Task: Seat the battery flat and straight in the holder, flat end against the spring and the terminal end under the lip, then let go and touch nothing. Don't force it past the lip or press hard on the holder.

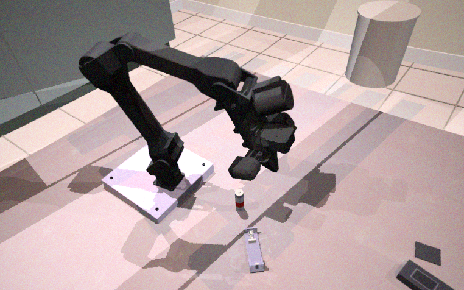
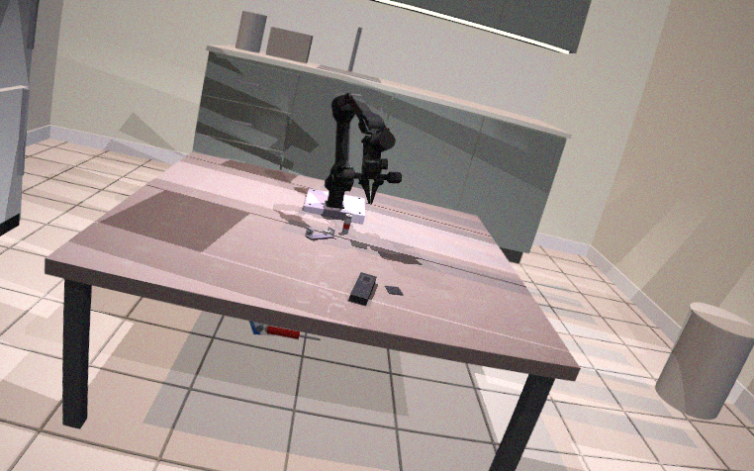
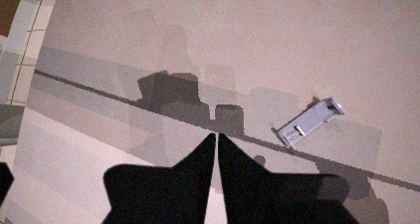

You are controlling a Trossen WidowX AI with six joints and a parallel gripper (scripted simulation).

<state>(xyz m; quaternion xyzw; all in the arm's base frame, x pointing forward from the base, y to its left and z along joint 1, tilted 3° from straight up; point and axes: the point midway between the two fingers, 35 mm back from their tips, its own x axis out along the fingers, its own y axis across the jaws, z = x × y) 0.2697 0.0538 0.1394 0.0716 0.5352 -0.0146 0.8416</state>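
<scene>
My gripper tip is 10 cm above the battery, 8 cm past it and 4 cm to the left of it. Round my gripper tip: dark square plate 34 cm ahead, 13 cm below, 3 cm to the left; dark flat box 37 cm ahead, 12 cm below, 7 cm to the right.
</scene>
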